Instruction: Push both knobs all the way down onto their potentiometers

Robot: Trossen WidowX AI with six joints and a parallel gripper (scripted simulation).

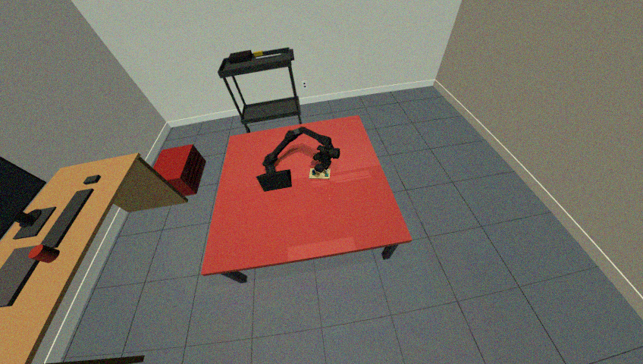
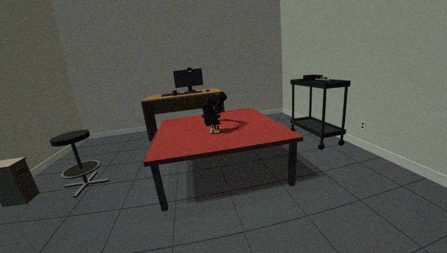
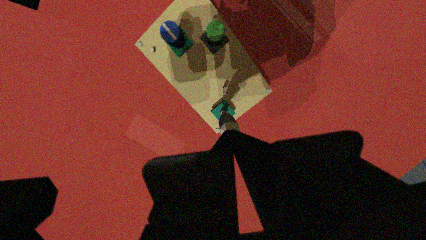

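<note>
Right now the grey knob is 20 mm below my gripper tip. The rest, counted from my gripper tip: blue knob: 100 mm behind, 40 mm to the left, 40 mm below.
</note>
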